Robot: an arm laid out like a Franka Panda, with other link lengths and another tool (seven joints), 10 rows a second.
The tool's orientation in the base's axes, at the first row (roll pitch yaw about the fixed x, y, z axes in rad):
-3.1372, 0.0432, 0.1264
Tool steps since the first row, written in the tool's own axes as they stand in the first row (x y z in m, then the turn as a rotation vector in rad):
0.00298, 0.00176, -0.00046, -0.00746, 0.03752, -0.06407
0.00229, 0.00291, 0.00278, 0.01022, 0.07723, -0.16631
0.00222, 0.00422, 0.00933, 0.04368, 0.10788, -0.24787
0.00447, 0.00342, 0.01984, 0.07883, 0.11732, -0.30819
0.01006, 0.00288, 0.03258, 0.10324, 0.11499, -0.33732
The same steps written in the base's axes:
0.00319, -0.00137, 0.00032, 0.00011, -0.03809, 0.06417
0.00252, -0.00260, -0.00289, 0.02707, -0.07515, 0.16537
0.00233, -0.00392, -0.00944, 0.06763, -0.10125, 0.24528
0.00400, -0.00285, -0.02003, 0.10627, -0.10612, 0.30398
0.00892, -0.00163, -0.03300, 0.13143, -0.10071, 0.33204

